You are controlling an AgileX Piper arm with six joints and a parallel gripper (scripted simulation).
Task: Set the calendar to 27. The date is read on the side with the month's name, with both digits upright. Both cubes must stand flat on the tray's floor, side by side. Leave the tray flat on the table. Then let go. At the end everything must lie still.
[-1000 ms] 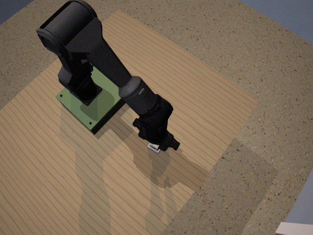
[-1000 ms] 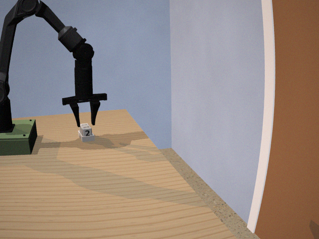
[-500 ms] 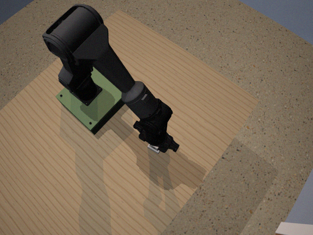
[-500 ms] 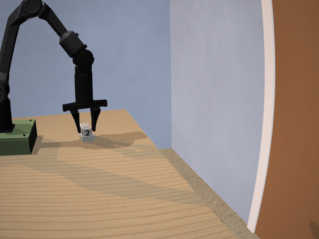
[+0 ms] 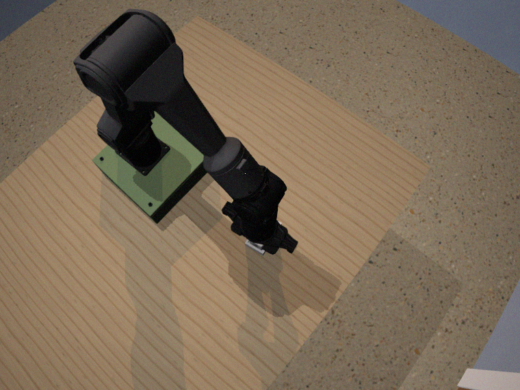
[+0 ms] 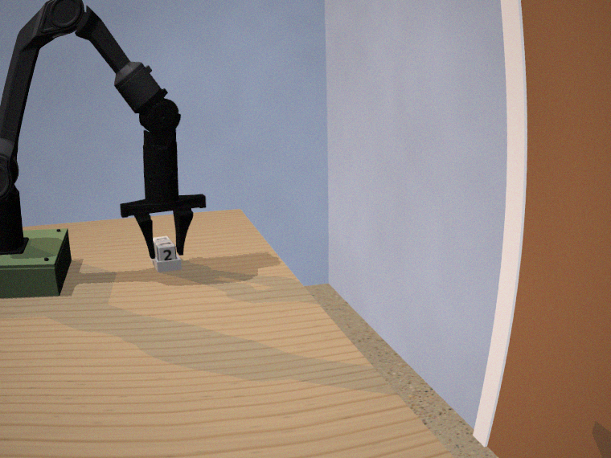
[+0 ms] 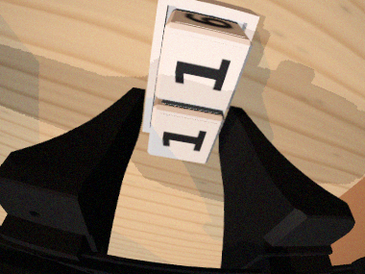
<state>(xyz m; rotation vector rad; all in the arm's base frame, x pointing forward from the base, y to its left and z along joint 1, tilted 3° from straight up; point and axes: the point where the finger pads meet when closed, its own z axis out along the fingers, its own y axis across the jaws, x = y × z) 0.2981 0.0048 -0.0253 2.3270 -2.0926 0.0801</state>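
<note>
Right now my hand is 20 mm to the right of the white tray and 20 mm above it.
</note>
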